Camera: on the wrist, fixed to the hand. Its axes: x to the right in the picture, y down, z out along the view.
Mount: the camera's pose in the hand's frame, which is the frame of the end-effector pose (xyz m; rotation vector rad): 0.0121 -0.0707 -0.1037 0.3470 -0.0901 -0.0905
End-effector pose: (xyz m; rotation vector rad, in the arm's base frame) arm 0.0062 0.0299 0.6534 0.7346 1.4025 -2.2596
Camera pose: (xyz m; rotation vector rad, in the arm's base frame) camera -0.0195 0.1533 0.6579 0.6727 1.0329 -2.6084
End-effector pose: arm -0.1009 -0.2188 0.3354 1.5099 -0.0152 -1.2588
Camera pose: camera -0.0655 -0.1260 0.2577 1.7630 -0.2375 -1.4506
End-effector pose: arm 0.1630 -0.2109 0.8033 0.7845 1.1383 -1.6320
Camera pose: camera 0.0904 -0.1110 0.7779 0.8775 0.8476 -1.9517
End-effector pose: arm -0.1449 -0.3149 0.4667 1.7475 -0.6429 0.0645
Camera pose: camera -0.0729 -0.2153 0.4385 2.1222 -0.6449 0.0360
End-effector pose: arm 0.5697 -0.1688 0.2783 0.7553 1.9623 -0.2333
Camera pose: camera 0.4475 -0.1718 0.3092 0.8607 1.8943 -0.6641
